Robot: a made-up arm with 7 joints.
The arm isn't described. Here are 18 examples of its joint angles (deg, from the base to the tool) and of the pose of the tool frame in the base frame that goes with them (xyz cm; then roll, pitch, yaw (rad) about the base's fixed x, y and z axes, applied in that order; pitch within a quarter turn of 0, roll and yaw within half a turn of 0).
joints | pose
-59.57 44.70 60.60 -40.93 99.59 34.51 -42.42 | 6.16 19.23 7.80 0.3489 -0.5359 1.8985
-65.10 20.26 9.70 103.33 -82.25 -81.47 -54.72 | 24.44 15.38 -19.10 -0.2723 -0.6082 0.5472
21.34 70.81 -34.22 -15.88 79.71 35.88 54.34 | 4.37 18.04 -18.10 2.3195 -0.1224 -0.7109
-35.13 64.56 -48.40 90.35 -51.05 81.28 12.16 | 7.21 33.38 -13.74 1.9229 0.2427 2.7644
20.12 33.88 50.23 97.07 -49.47 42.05 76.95 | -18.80 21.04 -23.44 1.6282 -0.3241 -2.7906
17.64 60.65 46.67 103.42 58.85 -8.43 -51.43 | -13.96 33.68 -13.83 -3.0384 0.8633 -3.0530
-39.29 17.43 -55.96 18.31 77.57 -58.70 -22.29 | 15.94 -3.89 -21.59 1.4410 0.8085 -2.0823
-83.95 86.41 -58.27 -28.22 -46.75 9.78 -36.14 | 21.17 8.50 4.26 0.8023 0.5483 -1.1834
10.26 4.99 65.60 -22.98 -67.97 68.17 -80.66 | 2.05 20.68 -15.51 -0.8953 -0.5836 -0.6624
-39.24 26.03 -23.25 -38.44 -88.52 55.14 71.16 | 15.76 -0.24 -6.08 -0.1080 0.5214 -0.3887
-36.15 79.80 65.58 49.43 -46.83 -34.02 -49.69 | 7.30 36.21 7.95 0.7762 -1.2443 -0.1292
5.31 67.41 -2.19 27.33 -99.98 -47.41 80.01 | 10.71 31.08 -12.07 -0.3378 0.2450 2.0910
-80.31 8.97 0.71 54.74 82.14 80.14 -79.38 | 33.06 4.86 -4.05 1.0978 1.2548 0.7319
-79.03 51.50 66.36 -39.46 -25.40 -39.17 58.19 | 2.77 17.70 9.03 -2.7453 0.2436 2.5002
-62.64 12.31 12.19 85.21 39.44 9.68 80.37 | 28.65 8.46 -21.60 1.0297 -0.4526 1.0127
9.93 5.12 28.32 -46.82 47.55 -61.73 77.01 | 6.77 10.16 -9.60 -2.1499 -1.1510 2.8979
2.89 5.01 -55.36 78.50 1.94 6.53 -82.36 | -8.33 6.28 -34.11 -1.7207 -0.0632 -2.5671
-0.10 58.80 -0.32 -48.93 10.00 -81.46 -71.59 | 7.47 10.26 -5.18 1.8044 0.8244 -1.9823
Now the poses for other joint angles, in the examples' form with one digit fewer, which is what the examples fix.
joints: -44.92 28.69 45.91 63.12 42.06 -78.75 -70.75
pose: 23.2 20.7 -16.0 0.995 0.360 -0.963
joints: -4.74 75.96 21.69 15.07 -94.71 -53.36 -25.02
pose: 14.8 29.6 0.7 0.035 -1.103 0.040
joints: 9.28 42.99 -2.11 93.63 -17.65 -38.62 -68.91
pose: -9.2 29.6 -22.5 -1.040 1.161 -1.286
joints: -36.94 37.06 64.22 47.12 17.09 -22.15 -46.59
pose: 17.1 30.7 -13.1 0.368 -0.041 0.160
